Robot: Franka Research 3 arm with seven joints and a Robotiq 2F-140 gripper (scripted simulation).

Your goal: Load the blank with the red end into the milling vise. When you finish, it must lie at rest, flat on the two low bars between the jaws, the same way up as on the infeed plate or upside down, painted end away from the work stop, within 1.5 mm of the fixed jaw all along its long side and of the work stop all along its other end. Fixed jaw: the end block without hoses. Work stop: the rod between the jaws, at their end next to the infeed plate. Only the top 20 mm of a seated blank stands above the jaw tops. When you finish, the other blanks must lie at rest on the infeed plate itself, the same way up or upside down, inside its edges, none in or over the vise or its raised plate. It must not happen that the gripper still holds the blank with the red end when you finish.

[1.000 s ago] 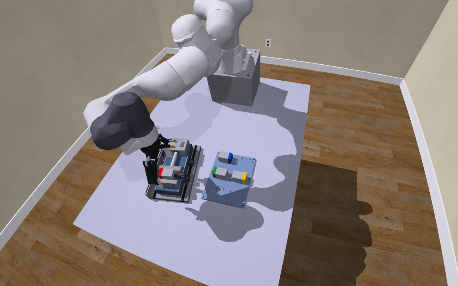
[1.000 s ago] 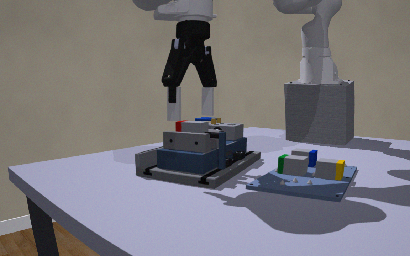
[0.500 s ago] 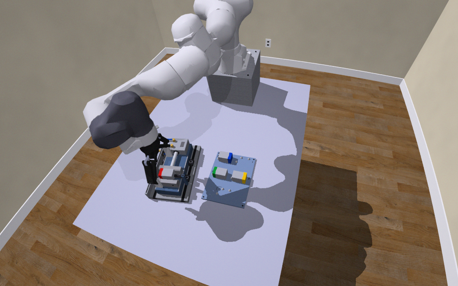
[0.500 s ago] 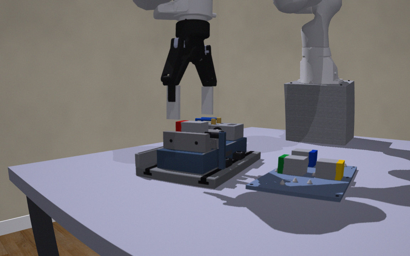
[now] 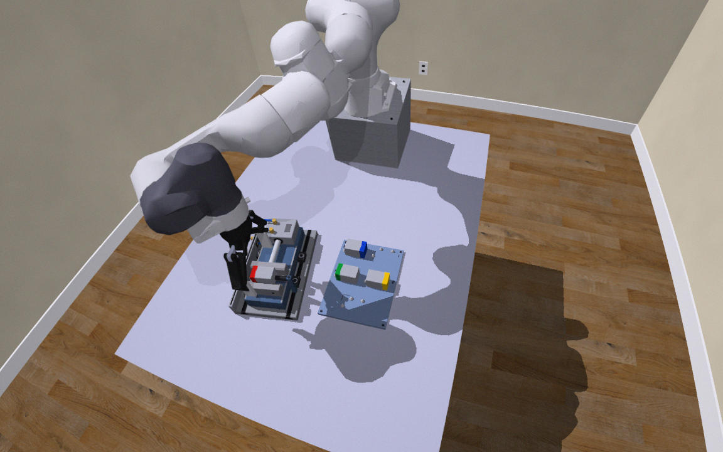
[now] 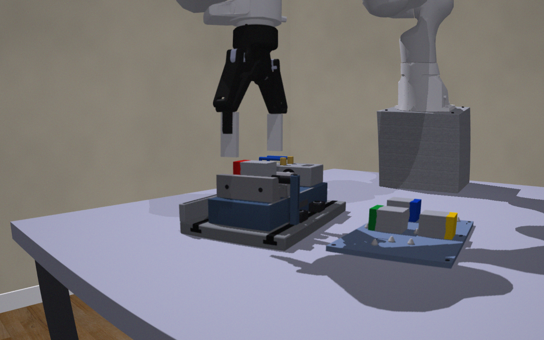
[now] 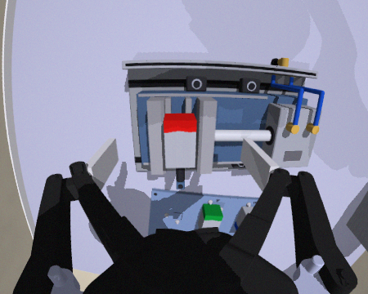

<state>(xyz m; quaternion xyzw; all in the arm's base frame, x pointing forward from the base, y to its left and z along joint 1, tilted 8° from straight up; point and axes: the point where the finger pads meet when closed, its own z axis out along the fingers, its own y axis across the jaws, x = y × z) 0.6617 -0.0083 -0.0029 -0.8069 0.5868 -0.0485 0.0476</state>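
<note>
Right now the red-ended blank is 4 cm below my hand. Round my hand: hosed end block (16 cm behind, 6 cm below, 5 cm to the right); fixed jaw (6 cm below, 3 cm ahead, 1 cm to the left); blue work stop rod (8 cm below, 7 cm to the left, 2 cm behind).
</note>
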